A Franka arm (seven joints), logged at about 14 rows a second.
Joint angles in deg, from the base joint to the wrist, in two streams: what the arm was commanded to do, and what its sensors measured. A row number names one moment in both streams.
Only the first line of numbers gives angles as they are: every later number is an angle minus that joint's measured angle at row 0.
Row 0, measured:
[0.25 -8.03 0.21 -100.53 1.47 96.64 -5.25]
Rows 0 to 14, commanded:
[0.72 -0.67 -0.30 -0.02 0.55 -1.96 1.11]
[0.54 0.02 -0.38 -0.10 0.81 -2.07 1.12]
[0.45 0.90 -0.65 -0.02 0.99 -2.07 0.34]
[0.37 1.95 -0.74 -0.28 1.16 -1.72 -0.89]
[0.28 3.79 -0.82 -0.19 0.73 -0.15 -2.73]
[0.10 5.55 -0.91 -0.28 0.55 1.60 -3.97]
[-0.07 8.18 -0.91 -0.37 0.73 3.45 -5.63]
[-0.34 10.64 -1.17 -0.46 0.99 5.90 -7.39]
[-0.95 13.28 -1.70 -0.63 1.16 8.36 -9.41]
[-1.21 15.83 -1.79 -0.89 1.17 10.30 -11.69]
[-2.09 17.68 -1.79 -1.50 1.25 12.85 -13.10]
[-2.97 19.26 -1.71 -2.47 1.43 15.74 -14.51]
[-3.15 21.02 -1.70 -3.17 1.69 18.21 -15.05]
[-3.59 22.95 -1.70 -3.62 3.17 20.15 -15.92]
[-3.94 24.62 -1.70 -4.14 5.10 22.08 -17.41]
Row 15, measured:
[-3.34 22.82 -1.76 -3.26 2.22 19.32 -14.61]
